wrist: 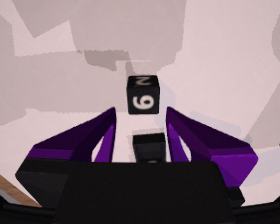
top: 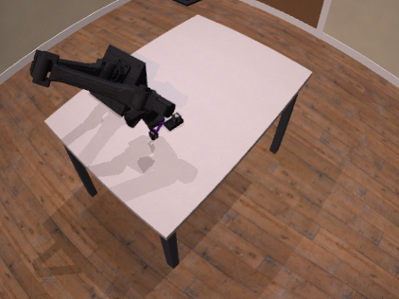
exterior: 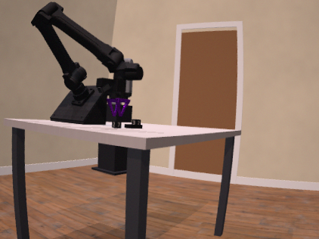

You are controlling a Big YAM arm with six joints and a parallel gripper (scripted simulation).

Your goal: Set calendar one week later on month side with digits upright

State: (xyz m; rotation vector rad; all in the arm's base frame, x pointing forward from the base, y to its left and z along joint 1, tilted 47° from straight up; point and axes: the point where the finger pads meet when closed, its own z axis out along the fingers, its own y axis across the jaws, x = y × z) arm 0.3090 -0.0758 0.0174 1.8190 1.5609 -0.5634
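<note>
Right now my hand is 4 cm above the black date cube. The rest, counted from my hand: black tray (1 cm ahead, 11 cm to the left, 5 cm below).
</note>
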